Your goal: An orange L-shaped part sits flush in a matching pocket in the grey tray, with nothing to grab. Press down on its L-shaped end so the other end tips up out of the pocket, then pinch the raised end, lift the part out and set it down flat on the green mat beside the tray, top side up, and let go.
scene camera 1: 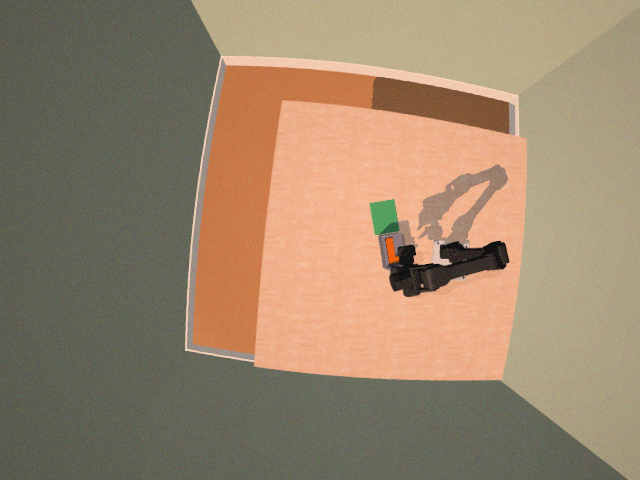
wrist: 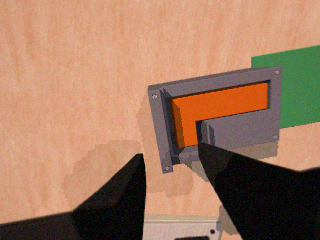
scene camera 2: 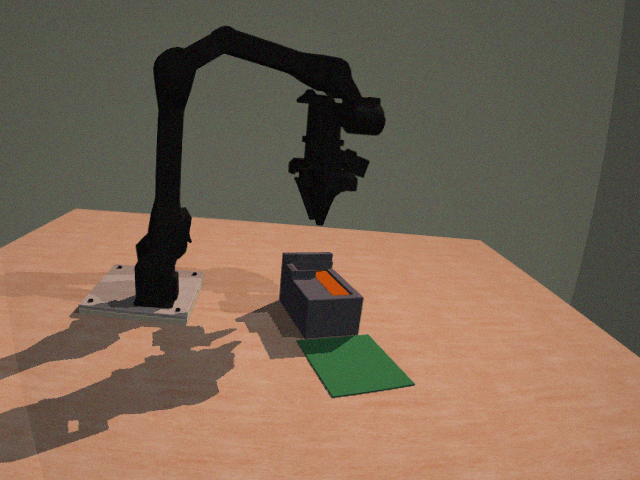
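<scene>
An orange L-shaped part (wrist: 185, 109) is visible. A green mat (scene camera 2: 348, 365) is visible too; scene camera 1 also shows the mat (scene camera 1: 383, 214). Scene camera 2 shows the gripper (scene camera 2: 315, 222), and the wrist view shows the gripper (wrist: 171, 154).
</scene>
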